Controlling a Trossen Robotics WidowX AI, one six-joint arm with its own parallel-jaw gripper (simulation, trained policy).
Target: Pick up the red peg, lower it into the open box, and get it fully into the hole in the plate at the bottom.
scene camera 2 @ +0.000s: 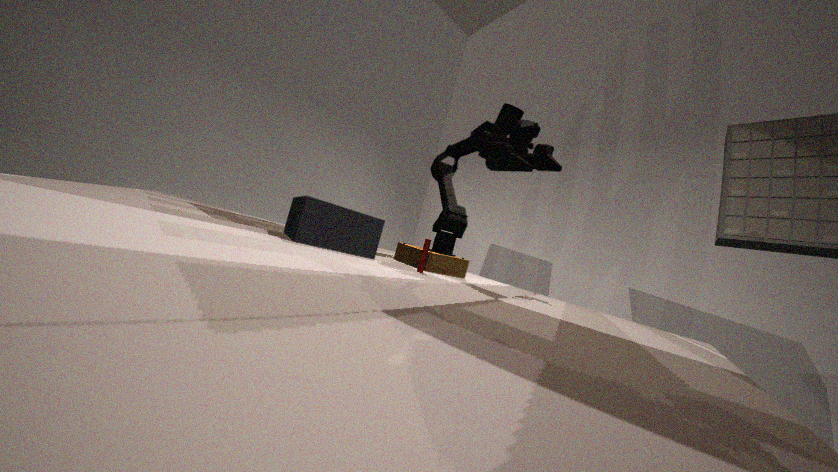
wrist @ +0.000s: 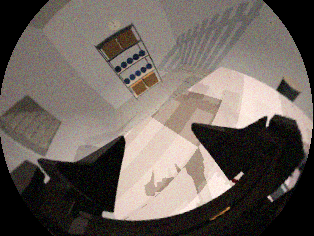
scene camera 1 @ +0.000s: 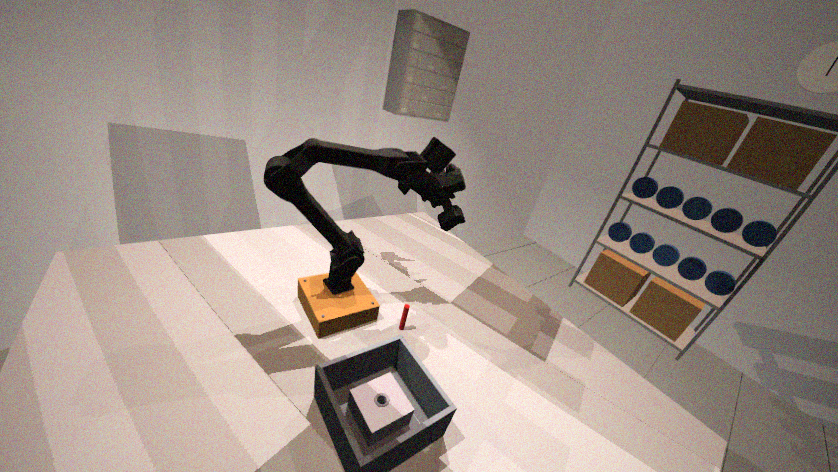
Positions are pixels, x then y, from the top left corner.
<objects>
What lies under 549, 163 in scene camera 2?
The gripper.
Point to a plate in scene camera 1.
At 380, 408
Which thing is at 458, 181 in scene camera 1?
The gripper.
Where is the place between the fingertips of the gripper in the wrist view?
At 159, 133
</objects>
